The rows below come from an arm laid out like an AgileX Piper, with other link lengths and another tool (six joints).
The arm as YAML. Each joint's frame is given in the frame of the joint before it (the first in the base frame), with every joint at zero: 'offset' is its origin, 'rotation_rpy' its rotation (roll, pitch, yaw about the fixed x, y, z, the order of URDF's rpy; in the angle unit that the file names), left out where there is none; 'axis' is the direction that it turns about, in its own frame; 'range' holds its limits. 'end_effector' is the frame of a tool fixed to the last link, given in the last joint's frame.
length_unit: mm
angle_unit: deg
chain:
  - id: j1
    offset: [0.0, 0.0, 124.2]
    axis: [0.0, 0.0, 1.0]
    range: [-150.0, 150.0]
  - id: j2
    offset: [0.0, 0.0, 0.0]
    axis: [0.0, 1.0, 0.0]
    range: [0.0, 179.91]
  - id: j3
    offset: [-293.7, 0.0, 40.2]
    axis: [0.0, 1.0, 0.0]
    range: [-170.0, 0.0]
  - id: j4
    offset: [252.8, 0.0, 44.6]
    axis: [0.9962, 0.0, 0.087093]
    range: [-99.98, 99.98]
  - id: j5
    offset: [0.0, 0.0, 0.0]
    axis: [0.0, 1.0, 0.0]
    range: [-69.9, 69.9]
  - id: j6
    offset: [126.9, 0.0, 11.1]
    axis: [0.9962, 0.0, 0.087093]
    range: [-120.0, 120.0]
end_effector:
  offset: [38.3, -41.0, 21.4]
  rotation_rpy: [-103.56, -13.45, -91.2]
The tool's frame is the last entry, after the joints.
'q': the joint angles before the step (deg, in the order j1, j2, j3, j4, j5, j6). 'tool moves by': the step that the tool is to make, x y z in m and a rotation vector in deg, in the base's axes. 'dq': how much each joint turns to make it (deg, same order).
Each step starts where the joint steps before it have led.
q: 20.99 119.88 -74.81 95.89 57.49 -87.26
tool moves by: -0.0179 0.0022 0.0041 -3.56 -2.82 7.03
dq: 0.00 -1.58 0.01 -7.98 2.68 0.34
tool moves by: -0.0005 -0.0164 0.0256 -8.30 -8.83 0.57
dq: -0.36 -5.78 -0.01 -10.14 -5.48 1.38
